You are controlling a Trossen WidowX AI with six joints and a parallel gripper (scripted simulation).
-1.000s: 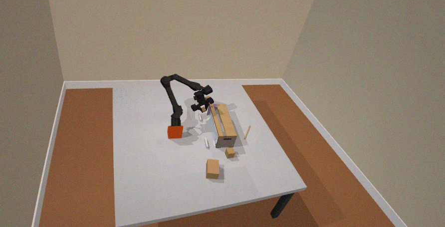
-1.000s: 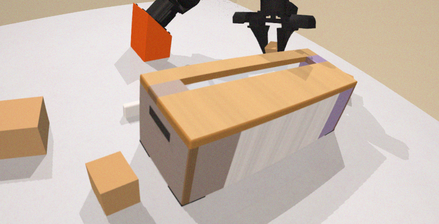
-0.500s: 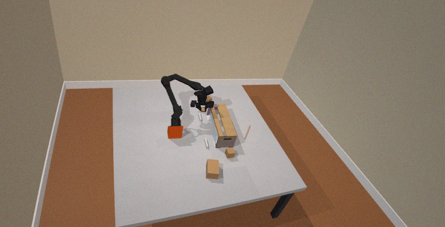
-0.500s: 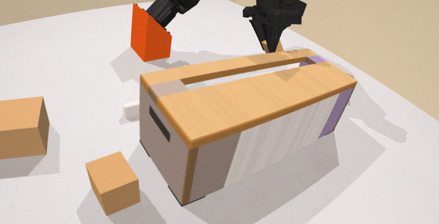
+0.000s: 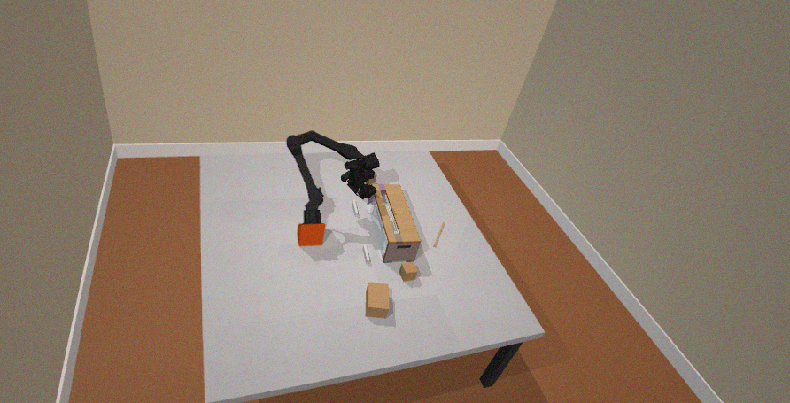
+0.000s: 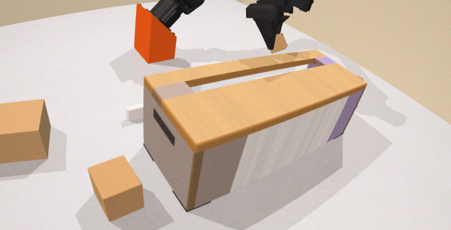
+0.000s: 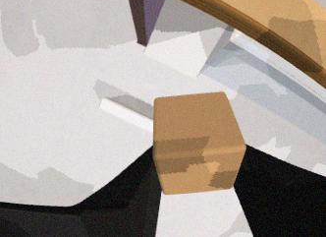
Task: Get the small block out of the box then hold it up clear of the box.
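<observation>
The small tan block lies 10 mm ahead of my gripper tip and 10 mm above it. From my gripper tip the other things lie so: box 70 mm ahead, 140 mm to the right, 40 mm below; then thin stick 340 mm ahead, 230 mm to the right, 100 mm below; then larger tan block 130 mm behind, 510 mm to the right, 80 mm below.
</observation>
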